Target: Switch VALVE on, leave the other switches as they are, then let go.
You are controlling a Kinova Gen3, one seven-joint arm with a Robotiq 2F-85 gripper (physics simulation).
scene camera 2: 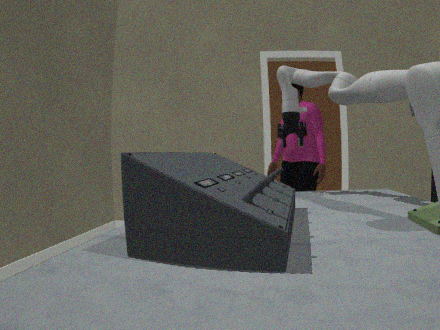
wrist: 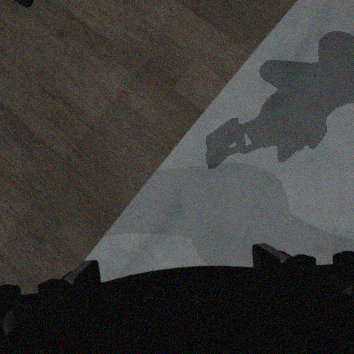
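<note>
A dark grey sloped switch panel stands on the table in the scene view. Its slanted face carries a row of square framed plates and several switches at the lower edge. A switch lever sticks up from that row; the labels cannot be read, so I cannot tell which switch is VALVE or how each one is set. My gripper is open and empty, pointing down, high above the table and beyond the panel, apart from it. The panel does not show in the wrist view.
A person in a pink top stands behind the gripper, before a brown door. A green block lies at the right by the arm's base. The wrist view shows the table's edge, the wooden floor and the arm's shadow on the table.
</note>
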